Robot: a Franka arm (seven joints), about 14 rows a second.
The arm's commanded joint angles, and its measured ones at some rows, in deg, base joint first. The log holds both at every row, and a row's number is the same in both.
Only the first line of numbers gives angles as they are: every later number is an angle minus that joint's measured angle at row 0.
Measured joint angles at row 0: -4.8 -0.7 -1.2 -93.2 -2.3 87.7 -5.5
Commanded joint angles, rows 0 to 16: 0.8 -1.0 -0.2 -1.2 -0.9 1.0 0.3; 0.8 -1.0 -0.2 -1.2 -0.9 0.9 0.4; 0.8 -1.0 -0.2 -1.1 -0.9 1.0 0.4; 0.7 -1.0 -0.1 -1.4 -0.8 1.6 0.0; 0.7 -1.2 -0.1 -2.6 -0.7 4.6 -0.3; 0.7 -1.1 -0.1 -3.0 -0.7 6.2 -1.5; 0.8 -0.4 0.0 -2.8 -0.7 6.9 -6.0; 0.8 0.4 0.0 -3.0 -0.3 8.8 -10.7; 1.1 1.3 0.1 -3.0 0.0 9.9 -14.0; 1.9 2.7 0.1 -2.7 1.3 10.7 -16.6; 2.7 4.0 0.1 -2.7 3.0 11.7 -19.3; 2.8 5.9 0.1 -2.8 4.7 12.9 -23.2; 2.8 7.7 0.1 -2.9 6.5 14.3 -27.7; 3.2 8.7 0.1 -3.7 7.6 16.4 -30.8; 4.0 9.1 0.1 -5.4 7.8 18.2 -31.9; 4.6 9.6 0.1 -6.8 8.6 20.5 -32.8; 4.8 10.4 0.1 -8.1 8.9 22.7 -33.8
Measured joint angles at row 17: 3.6 10.2 0.5 -4.9 7.0 18.5 -30.8
